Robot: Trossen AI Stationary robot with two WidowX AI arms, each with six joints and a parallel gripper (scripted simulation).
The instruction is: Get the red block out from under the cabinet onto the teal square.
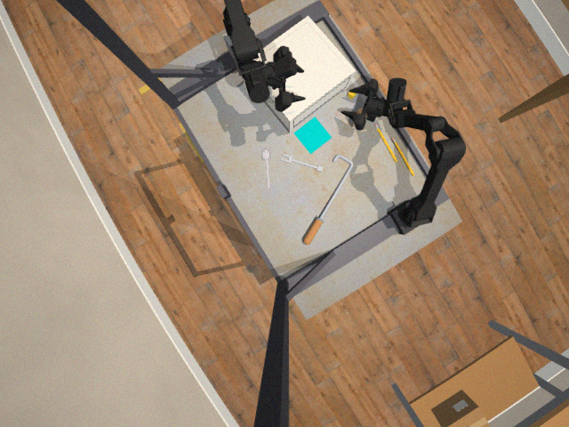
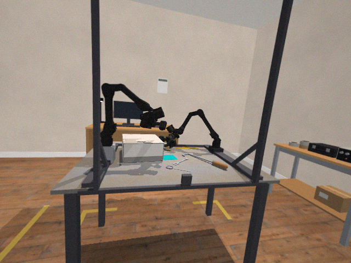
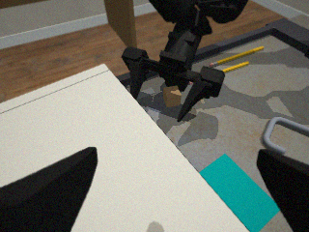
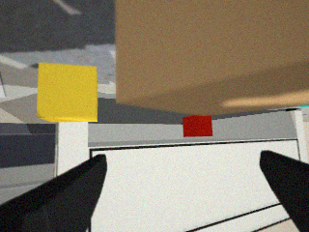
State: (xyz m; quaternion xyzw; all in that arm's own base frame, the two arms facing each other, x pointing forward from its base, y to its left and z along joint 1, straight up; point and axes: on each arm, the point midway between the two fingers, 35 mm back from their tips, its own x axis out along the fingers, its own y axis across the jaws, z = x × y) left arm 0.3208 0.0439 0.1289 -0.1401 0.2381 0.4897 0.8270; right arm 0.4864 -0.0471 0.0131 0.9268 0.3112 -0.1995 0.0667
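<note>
My right hand is 2 cm short of the wooden cube, 5 cm to the left of it and 5 cm above it. The rest, counted from my right hand: teal square (19 cm behind, 3 cm to the left, 6 cm below); white cabinet (8 cm behind, 22 cm to the left, 1 cm above); yellow cube (5 cm ahead, 4 cm to the left, 5 cm below).
</note>
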